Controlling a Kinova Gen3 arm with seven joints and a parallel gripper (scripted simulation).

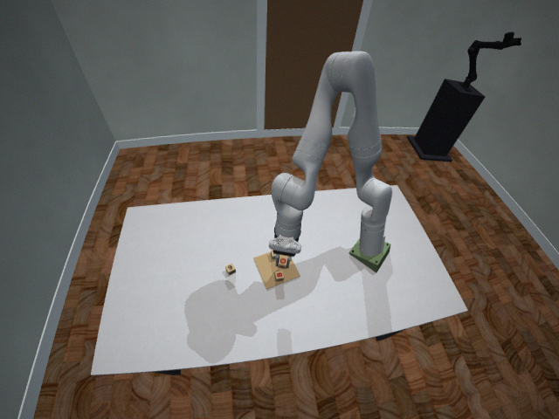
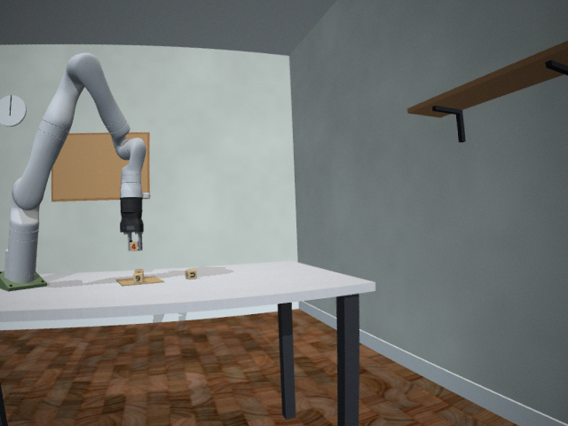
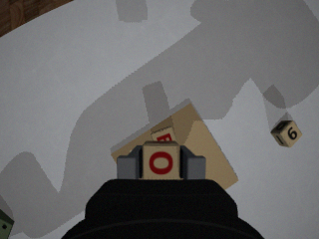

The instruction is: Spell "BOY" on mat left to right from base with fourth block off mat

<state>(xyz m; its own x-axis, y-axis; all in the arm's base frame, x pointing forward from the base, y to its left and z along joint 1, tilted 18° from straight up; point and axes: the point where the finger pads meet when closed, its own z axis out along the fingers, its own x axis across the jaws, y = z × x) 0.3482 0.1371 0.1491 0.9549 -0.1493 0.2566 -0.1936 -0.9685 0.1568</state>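
The tan mat is 10 mm ahead of my hand, 40 mm to the right of it and 120 mm below it. From my hand the other things lie so: Y block 20 mm ahead, 90 mm to the right, 100 mm below; then O block right at my hand; then B block 10 mm ahead, 10 mm to the left, 100 mm below.
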